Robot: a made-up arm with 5 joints. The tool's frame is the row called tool.
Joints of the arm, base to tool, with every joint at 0 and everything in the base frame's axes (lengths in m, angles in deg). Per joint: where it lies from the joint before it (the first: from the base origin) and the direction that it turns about. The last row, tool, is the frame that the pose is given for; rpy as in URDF.
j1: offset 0.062 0 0.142 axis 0 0 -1
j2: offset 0.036 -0.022 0.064 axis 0 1 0
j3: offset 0.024 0 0.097 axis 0 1 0
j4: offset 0.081 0 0.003 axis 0 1 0
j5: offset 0.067 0.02 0 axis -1 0 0
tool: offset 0 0 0 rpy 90 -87.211 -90
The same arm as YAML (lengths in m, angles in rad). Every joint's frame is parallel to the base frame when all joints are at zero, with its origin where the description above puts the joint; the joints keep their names.
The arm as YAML. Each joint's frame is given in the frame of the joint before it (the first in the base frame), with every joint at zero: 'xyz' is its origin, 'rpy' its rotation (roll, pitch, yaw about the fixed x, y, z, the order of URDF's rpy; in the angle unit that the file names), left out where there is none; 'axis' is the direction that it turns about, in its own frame. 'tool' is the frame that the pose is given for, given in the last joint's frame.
units:
  length: m
  angle: rad
joints:
  - name: j1
    type: revolute
    origin:
      xyz: [0.062, 0.0, 0.142]
    axis: [0.0, 0.0, -1.0]
  - name: j2
    type: revolute
    origin:
      xyz: [0.036, -0.022, 0.064]
    axis: [0.0, 1.0, 0.0]
  - name: j3
    type: revolute
    origin:
      xyz: [0.024, 0.0, 0.097]
    axis: [0.0, 1.0, 0.0]
  - name: j4
    type: revolute
    origin:
      xyz: [0.081, 0.0, 0.003]
    axis: [0.0, 1.0, 0.0]
  - name: j5
    type: revolute
    origin:
      xyz: [0.067, 0.02, 0.0]
    axis: [-1.0, 0.0, 0.0]
tool:
  origin:
    xyz: [0.0, 0.0, 0.0]
    rpy: [1.5708, -1.5221, -1.5708]

